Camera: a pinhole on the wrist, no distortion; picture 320 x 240 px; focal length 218.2 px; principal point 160.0 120.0 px. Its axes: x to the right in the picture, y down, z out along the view. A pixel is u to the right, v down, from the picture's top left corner.
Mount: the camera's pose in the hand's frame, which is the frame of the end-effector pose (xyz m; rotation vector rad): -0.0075 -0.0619 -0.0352 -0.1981 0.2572 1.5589
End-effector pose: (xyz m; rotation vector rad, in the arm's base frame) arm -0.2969 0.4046 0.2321 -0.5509 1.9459 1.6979
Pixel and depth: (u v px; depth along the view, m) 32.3 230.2 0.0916
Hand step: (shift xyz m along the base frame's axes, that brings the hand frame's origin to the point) 0.0988 0.0555 -0.0453
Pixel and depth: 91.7 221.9 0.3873
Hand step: 0.2159 0.3602 0.0144
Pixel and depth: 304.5 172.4 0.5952
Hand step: -0.1433 0.4895 0.4200
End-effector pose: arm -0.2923 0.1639 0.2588 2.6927 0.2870 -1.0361
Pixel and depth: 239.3 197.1 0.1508
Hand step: -0.0916 -0.0656 -0.0259
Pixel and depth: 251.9 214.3 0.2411
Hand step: -0.1548 -0.1595 -0.0366
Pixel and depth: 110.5 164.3 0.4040
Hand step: -0.3030 -0.0863 -0.2290
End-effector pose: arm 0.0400 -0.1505 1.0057 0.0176 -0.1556 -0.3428
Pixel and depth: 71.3 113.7 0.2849
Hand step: -0.0613 -0.0877 0.2649
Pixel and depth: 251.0 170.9 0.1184
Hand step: -0.0324 0.0293 0.0605
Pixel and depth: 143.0 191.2 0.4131
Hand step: -0.1672 0.0706 0.3523
